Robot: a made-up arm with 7 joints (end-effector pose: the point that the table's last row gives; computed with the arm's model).
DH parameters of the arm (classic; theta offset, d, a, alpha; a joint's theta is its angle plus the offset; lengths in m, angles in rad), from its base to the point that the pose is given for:
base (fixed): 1.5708 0.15 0 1.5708
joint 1: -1.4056 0 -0.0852 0
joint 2: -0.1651 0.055 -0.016 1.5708
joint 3: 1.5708 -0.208 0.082 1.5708
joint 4: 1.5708 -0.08 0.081 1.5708
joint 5: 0 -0.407 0.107 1.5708
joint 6: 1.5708 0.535 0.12 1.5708
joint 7: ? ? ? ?
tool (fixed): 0 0.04 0 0
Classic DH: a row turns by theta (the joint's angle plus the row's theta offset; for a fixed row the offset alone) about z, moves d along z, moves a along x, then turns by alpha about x.
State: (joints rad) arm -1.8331 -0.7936 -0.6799 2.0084 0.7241 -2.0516 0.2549
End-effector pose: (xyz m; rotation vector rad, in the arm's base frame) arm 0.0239 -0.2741 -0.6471 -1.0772 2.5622 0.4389
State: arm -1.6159 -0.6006 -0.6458 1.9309 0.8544 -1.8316 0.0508
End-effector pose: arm -0.0696 0.1033 -0.6871 -0.8437 2.7719 1.0343
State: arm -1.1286 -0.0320 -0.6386 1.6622 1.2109 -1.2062 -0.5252
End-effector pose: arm -0.2951 0.7633 -0.0559 0.8396 -1.2596 -1.7111
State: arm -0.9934 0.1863 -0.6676 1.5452 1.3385 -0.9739 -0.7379
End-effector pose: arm -0.3525 0.7401 0.2685 1.0924 -0.6356 -1.6222
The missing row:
joint 7: 0 -0.16 -0.103 -1.5708
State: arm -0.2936 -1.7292 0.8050 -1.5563 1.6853 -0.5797 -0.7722
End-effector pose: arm 0.6064 0.5591 0.0347 -1.2728 1.9339 -0.7632
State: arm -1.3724 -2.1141 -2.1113 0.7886 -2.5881 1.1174 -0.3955
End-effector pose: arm -0.2590 -0.7495 0.1087 -1.9655 -0.9946 1.5849
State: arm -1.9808 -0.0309 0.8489 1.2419 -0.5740 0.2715 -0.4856
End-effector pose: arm -0.2117 0.3050 -0.7373 -1.5839 -0.9042 -0.6788
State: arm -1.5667 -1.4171 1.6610 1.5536 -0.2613 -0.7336 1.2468
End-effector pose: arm -0.4715 -0.3720 0.0299 -0.2811 -2.8074 0.9865
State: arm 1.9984 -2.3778 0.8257 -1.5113 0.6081 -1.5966 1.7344
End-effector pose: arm 0.2074 0.1008 0.7233 -0.2812 -1.9428 0.2794
